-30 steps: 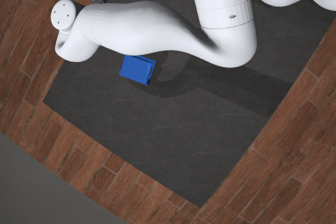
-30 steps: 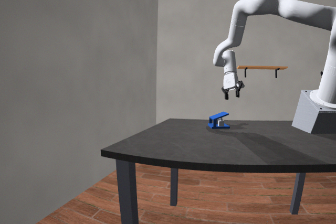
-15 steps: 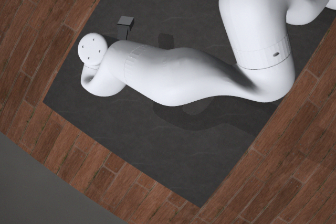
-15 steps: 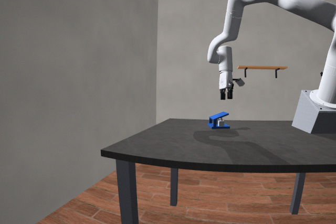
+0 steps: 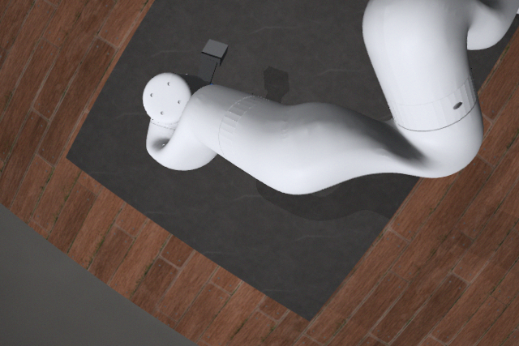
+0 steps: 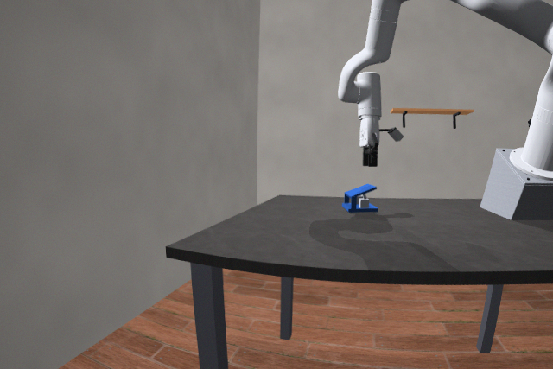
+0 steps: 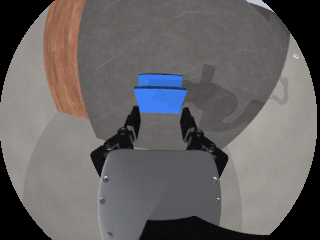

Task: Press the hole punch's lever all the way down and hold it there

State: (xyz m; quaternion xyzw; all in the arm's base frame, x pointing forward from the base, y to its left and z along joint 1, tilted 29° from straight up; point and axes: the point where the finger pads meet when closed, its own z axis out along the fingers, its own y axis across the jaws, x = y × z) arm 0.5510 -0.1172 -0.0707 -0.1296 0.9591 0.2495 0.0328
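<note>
My gripper is now 40 mm short of the blue hole punch, 10 mm to the right of it and 130 mm above it.
</note>
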